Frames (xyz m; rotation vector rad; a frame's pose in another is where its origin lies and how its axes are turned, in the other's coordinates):
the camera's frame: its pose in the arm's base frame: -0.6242 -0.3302 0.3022 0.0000 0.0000 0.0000
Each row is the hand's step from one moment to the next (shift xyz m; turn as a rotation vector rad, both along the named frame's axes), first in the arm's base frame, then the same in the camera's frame.
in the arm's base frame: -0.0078 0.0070 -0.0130 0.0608 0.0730 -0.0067
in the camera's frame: -0.0078 0.0070 -0.0130 0.0608 0.0730 -0.0067
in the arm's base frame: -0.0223 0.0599 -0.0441 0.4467 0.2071 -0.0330
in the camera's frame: -0.0223 0.0599 -0.0441 0.4467 0.2071 -0.0330
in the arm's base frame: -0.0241 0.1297 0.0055 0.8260 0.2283 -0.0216
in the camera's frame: -0.0241 0.1297 0.0055 0.8260 0.2283 -0.0216
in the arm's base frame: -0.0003 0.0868 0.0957 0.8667 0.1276 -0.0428
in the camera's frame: -0.0003 0.0868 0.0957 0.8667 0.1276 -0.0428
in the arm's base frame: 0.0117 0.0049 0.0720 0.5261 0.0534 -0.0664
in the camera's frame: 0.0117 0.0049 0.0720 0.5261 0.0534 -0.0664
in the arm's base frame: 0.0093 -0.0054 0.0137 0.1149 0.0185 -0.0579
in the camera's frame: 0.0093 -0.0054 0.0137 0.1149 0.0185 -0.0579
